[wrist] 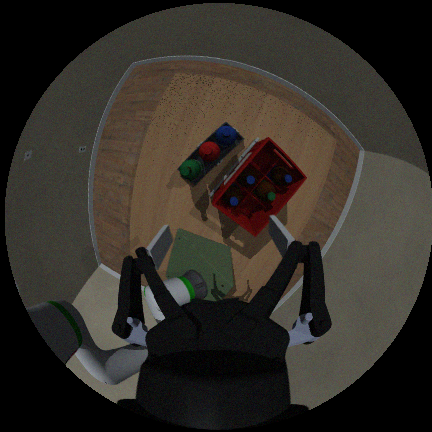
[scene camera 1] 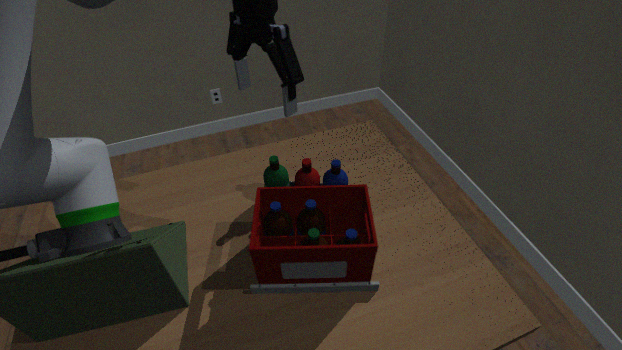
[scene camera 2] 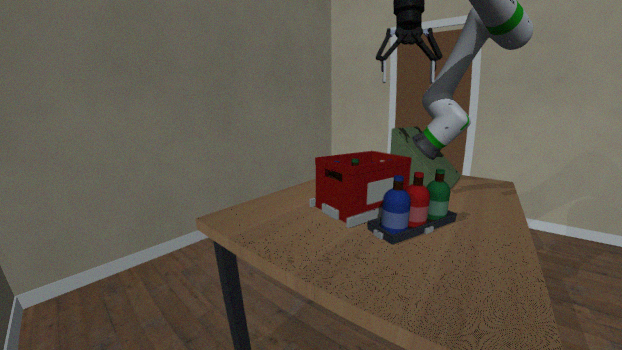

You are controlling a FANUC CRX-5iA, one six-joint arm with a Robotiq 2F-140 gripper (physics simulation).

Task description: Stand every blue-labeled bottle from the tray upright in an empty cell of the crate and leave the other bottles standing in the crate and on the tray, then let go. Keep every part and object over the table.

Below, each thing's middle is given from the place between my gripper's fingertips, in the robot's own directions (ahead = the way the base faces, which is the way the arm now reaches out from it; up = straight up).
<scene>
I see the green bottle [scene camera 2: 439, 190] 4 cm ahead of my hand, 12 cm to the left of it and 34 cm below it. Also, from my hand: red bottle [scene camera 2: 419, 194] (11 cm ahead, 6 cm to the left, 34 cm below); blue-labeled bottle [scene camera 2: 396, 202] (18 cm ahead, 2 cm to the left, 34 cm below).
</scene>
